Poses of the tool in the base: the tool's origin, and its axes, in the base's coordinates. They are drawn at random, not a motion.
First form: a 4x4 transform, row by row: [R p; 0 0 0 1], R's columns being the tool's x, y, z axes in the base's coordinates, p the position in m. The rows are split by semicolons.
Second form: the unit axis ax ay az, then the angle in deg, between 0 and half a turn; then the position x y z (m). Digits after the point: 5 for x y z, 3 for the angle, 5 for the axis.
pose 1, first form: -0.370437 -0.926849 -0.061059 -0.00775; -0.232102 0.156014 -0.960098 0.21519; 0.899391 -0.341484 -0.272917 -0.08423; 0 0 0 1
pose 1, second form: 0.46266 -0.71831 0.51959 138.045 -0.00775 0.21519 -0.08423
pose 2, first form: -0.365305 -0.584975 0.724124 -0.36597; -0.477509 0.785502 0.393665 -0.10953; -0.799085 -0.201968 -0.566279 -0.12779; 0 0 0 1
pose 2, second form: -0.36340 0.92932 0.06557 124.963 -0.36597 -0.10953 -0.12779
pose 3, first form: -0.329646 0.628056 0.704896 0.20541; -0.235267 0.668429 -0.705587 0.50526; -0.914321 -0.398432 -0.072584 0.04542; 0 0 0 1
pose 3, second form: 0.16509 0.87030 -0.46402 111.525 0.20541 0.50526 0.04542
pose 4, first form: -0.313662 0.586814 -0.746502 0.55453; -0.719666 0.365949 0.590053 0.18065; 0.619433 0.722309 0.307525 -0.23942; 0 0 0 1
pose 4, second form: 0.06980 -0.72090 -0.68952 108.669 0.55453 0.18065 -0.23942
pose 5, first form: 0.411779 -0.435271 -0.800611 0.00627; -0.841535 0.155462 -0.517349 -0.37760; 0.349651 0.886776 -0.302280 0.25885; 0 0 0 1
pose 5, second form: 0.75489 -0.61841 -0.21842 111.563 0.00627 -0.37760 0.25885
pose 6, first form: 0.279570 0.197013 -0.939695 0.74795; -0.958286 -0.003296 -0.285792 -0.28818; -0.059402 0.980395 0.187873 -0.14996; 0 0 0 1
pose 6, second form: 0.65712 -0.45685 -0.59957 105.541 0.74795 -0.28818 -0.14996
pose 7, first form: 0.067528 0.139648 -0.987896 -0.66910; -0.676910 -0.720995 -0.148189 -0.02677; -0.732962 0.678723 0.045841 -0.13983; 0 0 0 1
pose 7, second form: 0.69502 -0.21427 -0.68632 143.496 -0.66910 -0.02677 -0.13983
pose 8, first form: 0.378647 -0.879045 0.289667 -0.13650; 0.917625 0.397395 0.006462 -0.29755; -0.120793 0.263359 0.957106 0.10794; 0 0 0 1
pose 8, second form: 0.13806 0.22059 0.96555 68.496 -0.13650 -0.29755 0.10794
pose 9, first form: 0.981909 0.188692 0.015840 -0.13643; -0.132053 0.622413 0.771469 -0.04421; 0.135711 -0.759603 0.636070 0.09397; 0 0 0 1
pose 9, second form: -0.97589 -0.07640 -0.20444 51.670 -0.13643 -0.04421 0.09397
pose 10, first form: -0.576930 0.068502 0.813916 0.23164; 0.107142 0.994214 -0.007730 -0.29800; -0.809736 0.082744 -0.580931 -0.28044; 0 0 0 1
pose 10, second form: 0.05562 0.99817 0.02375 125.579 0.23164 -0.29800 -0.28044
